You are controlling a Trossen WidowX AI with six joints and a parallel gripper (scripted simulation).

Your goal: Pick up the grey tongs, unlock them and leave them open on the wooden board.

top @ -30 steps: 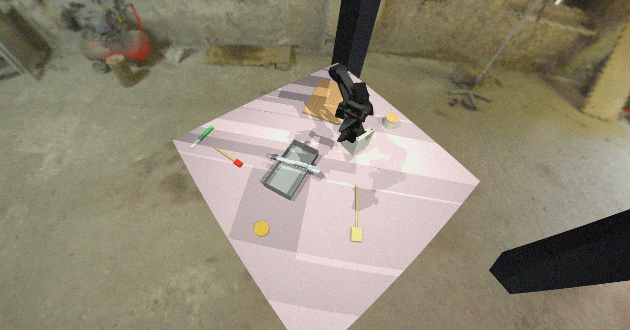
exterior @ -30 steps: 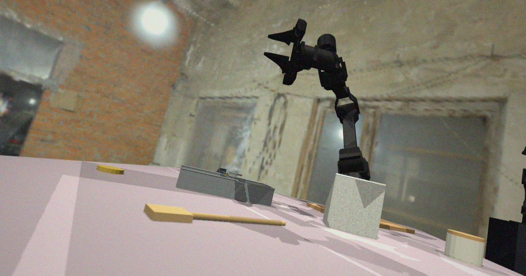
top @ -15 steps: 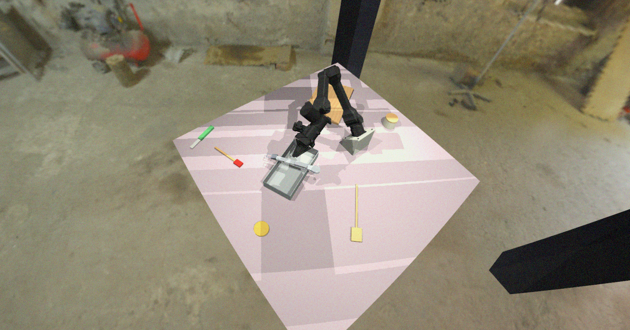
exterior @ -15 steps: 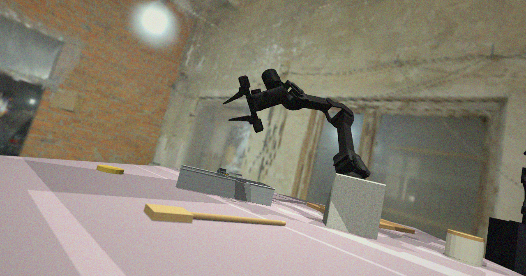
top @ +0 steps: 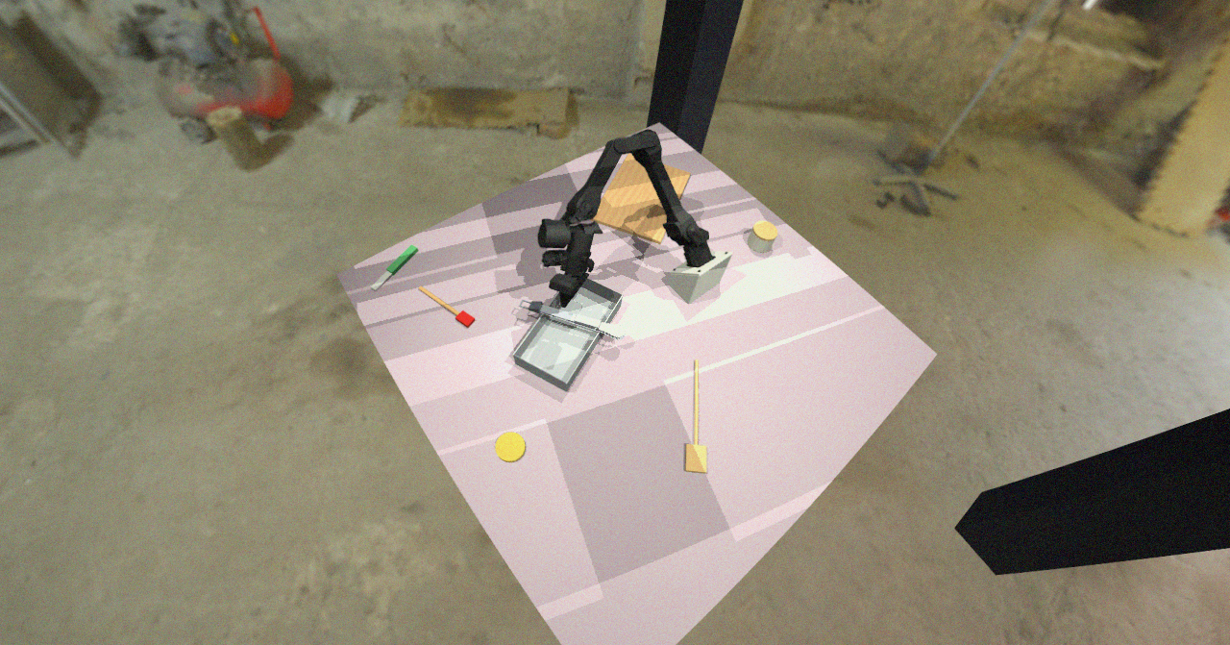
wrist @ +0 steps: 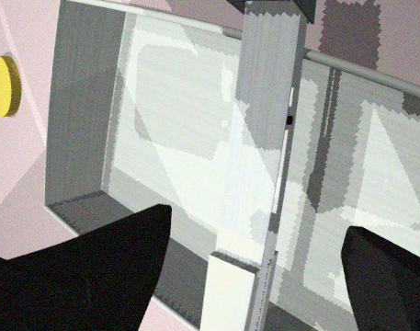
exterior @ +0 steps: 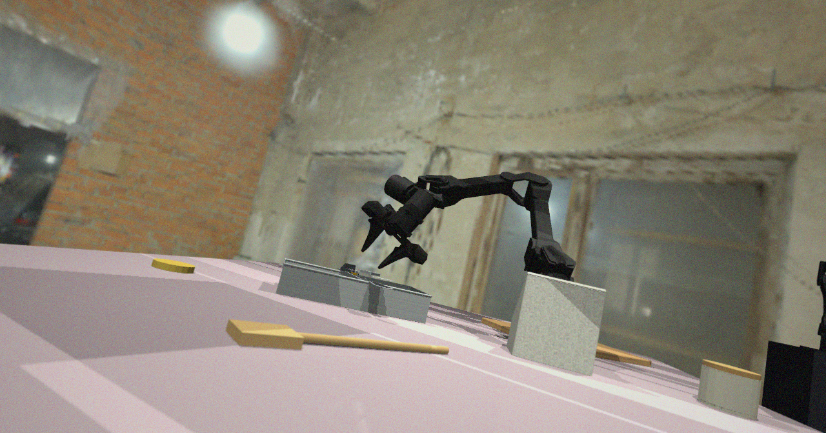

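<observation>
Now: the grey roasting tin 70 mm below my gripper tip, 40 mm to the left of it and 10 mm ahead of it. Round my gripper tip: yellow disc (300 mm ahead, 230 mm to the left, 90 mm below); cream pot (690 mm behind, 80 mm to the left, 60 mm below); wooden board (480 mm behind, 280 mm to the right, 90 mm below).
</observation>
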